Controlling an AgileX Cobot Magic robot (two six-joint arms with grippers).
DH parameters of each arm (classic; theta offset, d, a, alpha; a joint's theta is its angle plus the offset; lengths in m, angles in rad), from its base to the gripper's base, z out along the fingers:
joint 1: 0 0.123 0 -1.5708
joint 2: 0.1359 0 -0.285 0
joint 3: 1.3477 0 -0.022 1.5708
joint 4: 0 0.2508 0 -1.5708
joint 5: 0 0 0.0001 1.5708
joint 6: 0 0.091 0 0
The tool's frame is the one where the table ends.
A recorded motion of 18 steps. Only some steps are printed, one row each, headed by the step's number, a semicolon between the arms.
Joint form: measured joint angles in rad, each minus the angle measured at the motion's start. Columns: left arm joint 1, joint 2, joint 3, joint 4, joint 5, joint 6; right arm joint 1, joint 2, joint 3, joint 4, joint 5, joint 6.
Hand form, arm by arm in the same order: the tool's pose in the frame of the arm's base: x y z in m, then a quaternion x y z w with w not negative. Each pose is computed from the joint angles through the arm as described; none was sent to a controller.
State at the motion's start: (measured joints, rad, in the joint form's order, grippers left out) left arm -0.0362 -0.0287 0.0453 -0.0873 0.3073 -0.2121; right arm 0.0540 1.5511 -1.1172 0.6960 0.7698 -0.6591
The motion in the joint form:
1: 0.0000 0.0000 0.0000 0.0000 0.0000 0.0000; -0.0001 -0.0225 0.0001 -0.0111 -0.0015 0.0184
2: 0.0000 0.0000 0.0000 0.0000 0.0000 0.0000; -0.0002 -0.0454 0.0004 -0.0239 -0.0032 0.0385
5: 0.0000 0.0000 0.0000 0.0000 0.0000 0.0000; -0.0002 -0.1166 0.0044 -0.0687 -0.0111 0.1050
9: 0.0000 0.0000 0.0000 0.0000 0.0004 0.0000; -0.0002 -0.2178 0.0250 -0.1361 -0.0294 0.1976
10: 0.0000 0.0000 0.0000 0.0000 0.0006 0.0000; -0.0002 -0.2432 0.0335 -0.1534 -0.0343 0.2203
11: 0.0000 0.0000 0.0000 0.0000 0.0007 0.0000; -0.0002 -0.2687 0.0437 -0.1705 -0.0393 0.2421
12: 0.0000 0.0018 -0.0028 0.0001 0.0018 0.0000; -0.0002 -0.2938 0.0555 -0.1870 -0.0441 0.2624
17: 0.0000 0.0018 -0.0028 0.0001 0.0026 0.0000; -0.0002 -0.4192 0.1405 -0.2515 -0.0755 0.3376
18: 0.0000 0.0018 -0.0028 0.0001 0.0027 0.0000; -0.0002 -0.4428 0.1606 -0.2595 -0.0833 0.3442
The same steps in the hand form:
1: 0.0536 -0.0044 0.1718 -0.09336 0.77972 -0.11236 0.60885; 0.3151 0.0571 0.2804 -0.14285 0.92154 0.20725 0.29565
2: 0.0536 -0.0044 0.1718 -0.09336 0.77972 -0.11236 0.60885; 0.3114 0.0562 0.2871 -0.13910 0.92023 0.20379 0.30381
5: 0.0536 -0.0044 0.1718 -0.09336 0.77972 -0.11236 0.60885; 0.2989 0.0529 0.3064 -0.12578 0.91617 0.19186 0.32863
9: 0.0536 -0.0044 0.1718 -0.09336 0.77984 -0.11235 0.60869; 0.2785 0.0477 0.3281 -0.10476 0.90996 0.17391 0.36161
10: 0.0536 -0.0044 0.1717 -0.09336 0.77990 -0.11234 0.60862; 0.2729 0.0463 0.3322 -0.09930 0.90850 0.16950 0.36882
11: 0.0536 -0.0044 0.1717 -0.09337 0.77993 -0.11234 0.60858; 0.2671 0.0449 0.3357 -0.09399 0.90711 0.16515 0.37555
12: 0.0536 -0.0044 0.1725 -0.09330 0.77997 -0.11232 0.60854; 0.2613 0.0436 0.3384 -0.08904 0.90587 0.16095 0.38153
17: 0.0535 -0.0044 0.1724 -0.09331 0.78022 -0.11229 0.60823; 0.2311 0.0376 0.3427 -0.06879 0.89975 0.14334 0.40642
18: 0.0535 -0.0044 0.1724 -0.09331 0.78025 -0.11229 0.60819; 0.2254 0.0366 0.3420 -0.06690 0.89836 0.14032 0.41082

